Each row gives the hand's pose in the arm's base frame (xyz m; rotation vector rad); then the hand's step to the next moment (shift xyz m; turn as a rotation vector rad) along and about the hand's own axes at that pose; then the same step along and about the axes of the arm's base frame.
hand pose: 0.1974 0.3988 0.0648 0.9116 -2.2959 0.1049
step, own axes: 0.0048 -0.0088 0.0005 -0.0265 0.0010 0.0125
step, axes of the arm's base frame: 0.0027 -0.0096 0.0011 0.0069 0.0125 -0.0256
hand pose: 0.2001 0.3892 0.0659 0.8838 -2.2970 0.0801
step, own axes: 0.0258 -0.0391 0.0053 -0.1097 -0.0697 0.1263
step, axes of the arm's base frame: 0.0069 -0.0464 0.0048 0.0318 -0.0258 -0.1765
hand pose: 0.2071 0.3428 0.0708 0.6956 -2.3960 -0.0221
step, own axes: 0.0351 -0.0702 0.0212 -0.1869 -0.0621 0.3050
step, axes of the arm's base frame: -0.0020 -0.0807 -0.0096 -0.0252 -0.0090 -0.3621
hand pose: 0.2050 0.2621 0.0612 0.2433 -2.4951 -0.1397
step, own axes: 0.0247 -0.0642 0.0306 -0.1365 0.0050 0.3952
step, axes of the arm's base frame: -0.0287 -0.0666 -0.0204 -0.1283 0.0500 -0.3948
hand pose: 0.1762 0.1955 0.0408 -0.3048 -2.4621 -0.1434
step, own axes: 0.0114 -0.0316 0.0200 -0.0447 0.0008 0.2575
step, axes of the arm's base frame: -0.0286 -0.0249 -0.0096 -0.1181 0.0383 -0.2300
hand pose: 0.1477 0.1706 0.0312 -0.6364 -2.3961 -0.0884
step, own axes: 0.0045 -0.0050 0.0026 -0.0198 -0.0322 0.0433
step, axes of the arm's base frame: -0.0068 -0.0019 0.0012 -0.0266 -0.0272 -0.0431
